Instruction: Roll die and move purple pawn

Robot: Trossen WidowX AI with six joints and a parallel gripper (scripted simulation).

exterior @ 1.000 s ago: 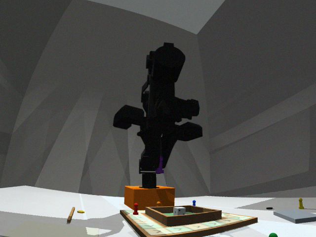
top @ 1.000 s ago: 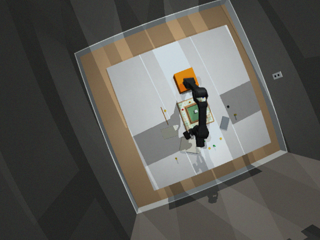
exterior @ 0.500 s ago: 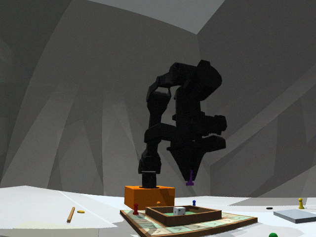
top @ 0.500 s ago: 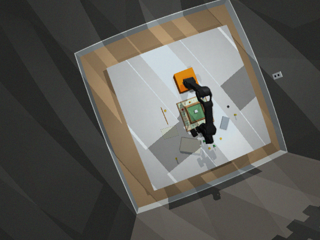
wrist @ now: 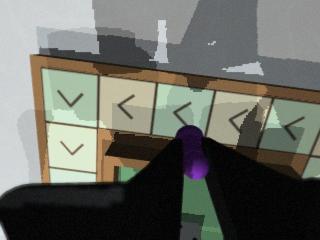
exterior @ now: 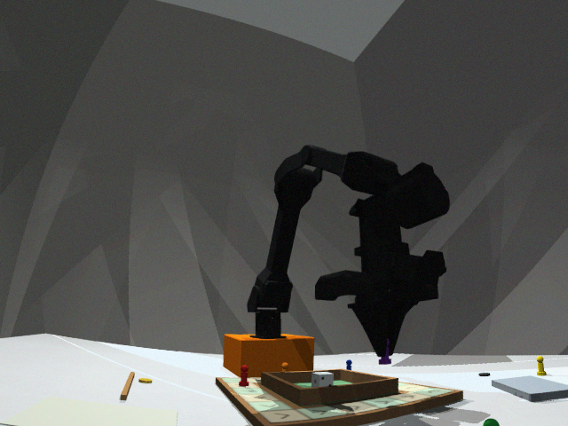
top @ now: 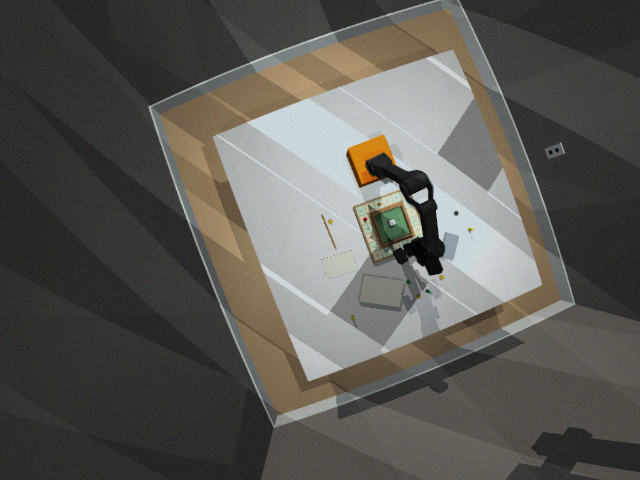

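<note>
Now: gripper tip 13 cm past the grey die, 1 cm to the right of it and 5 cm above it. The rest, counted from my gripper tip: purple pawn: 1 cm above; red pawn: 21 cm behind, 9 cm to the right, 4 cm below; orange pawn: 23 cm behind, 4 cm below.
</note>
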